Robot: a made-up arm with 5 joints. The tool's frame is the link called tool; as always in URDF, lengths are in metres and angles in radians. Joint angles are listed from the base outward. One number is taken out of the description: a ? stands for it. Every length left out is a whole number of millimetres.
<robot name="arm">
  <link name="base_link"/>
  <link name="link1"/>
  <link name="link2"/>
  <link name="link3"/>
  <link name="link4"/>
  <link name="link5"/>
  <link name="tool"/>
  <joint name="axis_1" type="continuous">
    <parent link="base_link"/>
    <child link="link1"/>
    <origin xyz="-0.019 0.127 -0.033" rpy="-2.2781 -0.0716 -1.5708"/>
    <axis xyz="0 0 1"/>
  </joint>
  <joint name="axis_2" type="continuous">
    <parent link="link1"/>
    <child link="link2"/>
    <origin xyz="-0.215 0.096 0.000" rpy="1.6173 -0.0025 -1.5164"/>
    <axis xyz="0 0 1"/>
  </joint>
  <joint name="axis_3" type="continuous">
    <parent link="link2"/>
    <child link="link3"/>
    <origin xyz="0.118 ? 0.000" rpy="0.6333 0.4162 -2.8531"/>
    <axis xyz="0 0 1"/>
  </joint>
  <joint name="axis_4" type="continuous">
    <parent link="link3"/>
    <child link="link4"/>
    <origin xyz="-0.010 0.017 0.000" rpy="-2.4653 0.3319 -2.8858"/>
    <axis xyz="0 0 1"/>
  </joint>
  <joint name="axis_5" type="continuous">
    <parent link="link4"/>
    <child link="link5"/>
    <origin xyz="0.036 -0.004 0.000" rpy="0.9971 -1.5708 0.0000"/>
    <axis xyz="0 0 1"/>
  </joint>
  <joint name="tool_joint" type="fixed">
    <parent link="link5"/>
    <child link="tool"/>
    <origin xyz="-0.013 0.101 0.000" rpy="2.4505 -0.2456 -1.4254"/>
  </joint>
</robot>
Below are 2 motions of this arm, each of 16 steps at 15 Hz.
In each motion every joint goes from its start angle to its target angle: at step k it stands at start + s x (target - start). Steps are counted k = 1, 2, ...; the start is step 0. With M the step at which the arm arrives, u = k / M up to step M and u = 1 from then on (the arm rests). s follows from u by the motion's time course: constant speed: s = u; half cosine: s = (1 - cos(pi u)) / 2; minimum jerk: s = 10 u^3 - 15 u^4 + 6 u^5.
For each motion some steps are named. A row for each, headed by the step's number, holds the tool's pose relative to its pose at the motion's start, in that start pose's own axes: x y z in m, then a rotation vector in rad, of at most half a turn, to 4 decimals.
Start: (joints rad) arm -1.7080 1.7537 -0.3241 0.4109 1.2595
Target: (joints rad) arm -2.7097 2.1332 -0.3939 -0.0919 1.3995
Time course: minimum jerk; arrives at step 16
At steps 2, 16:
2: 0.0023 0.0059 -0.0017 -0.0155 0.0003 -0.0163
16: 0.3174 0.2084 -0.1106 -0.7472 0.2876 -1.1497

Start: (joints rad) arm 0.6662 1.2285 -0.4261 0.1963 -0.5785
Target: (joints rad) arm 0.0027 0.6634 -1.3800 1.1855 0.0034
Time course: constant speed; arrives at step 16
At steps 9, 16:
9: 0.0044 0.1090 -0.0855 -0.5740 -0.8264 -0.4222
16: 0.0177 0.1568 -0.1566 -0.4878 -1.6423 -0.2471

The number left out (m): -0.141
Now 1 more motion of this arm.
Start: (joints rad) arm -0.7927 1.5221 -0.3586 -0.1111 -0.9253
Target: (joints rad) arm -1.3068 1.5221 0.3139 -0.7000 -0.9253
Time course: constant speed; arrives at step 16
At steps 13, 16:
13: 0.0653 -0.0117 -0.0300 0.7548 0.8708 -0.0105
16: 0.0779 -0.0161 -0.0451 0.9561 1.0272 -0.0742

